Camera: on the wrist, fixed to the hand. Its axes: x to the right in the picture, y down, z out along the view.
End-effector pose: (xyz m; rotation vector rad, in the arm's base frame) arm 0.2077 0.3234 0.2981 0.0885 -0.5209 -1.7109
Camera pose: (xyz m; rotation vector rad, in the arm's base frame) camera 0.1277 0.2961 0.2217 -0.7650 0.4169 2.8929
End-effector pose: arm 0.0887 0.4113 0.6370 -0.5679 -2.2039 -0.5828
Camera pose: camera 0.0447 0.3097 0.6638 1.3365 -2.1712 -1.1451
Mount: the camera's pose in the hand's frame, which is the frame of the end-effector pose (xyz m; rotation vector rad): 0.0259 -0.0996 -0.0489 0.1020 0.1147 -1.5375
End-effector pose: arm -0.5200 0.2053 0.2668 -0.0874 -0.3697 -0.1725
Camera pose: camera -0.4973 0.0979 0.2362 0.3311 -0.2605 -1.6671
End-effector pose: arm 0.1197 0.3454 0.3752 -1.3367 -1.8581 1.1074
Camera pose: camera 0.1065 0.3690 0.4859 0.2764 -1.9200 0.2341
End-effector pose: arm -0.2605 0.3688 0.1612 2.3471 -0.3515 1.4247
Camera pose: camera -0.2482 0.4792 0.1865 1.6442 1.2899 0.6969
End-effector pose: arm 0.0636 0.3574 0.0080 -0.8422 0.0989 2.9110
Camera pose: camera 0.0799 0.4539 -0.0503 -0.5941 -0.2707 1.4004
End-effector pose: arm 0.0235 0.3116 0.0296 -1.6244 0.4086 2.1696
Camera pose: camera 0.1060 0.3803 -0.0086 -1.2214 -0.5628 0.8474
